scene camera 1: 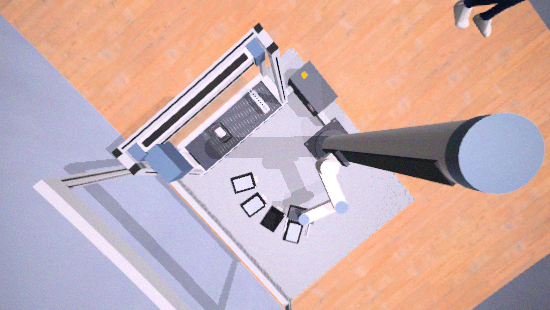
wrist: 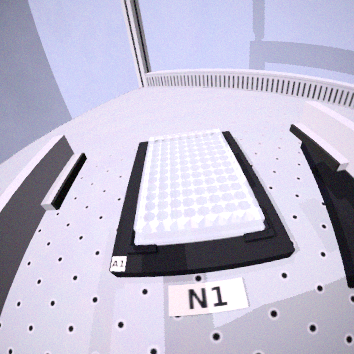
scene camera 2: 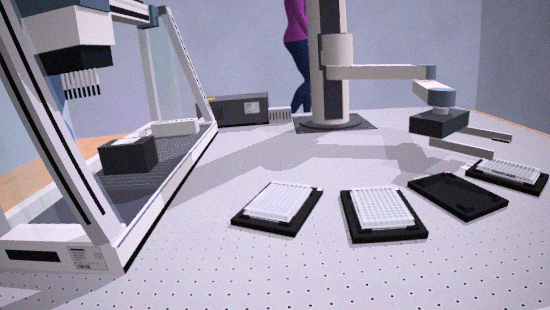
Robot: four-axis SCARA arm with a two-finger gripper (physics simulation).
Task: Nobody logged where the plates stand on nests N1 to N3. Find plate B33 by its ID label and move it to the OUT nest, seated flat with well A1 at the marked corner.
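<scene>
A clear many-welled plate lies on the black nest labelled N1. Its A1 tag is at the near left corner in the wrist view. No ID label is readable; marks on the plate's side are too small in scene camera 2. My gripper is open and empty above this plate, with one finger out to each side. The OUT nest is bare. Two other plates, one beside OUT and one farther left in scene camera 2, lie on black nests.
A framed liquid-handling machine stands left in scene camera 2, with a black block on its deck. A dark grey box stands near the arm's column. A slotted rail runs behind the nest in the wrist view.
</scene>
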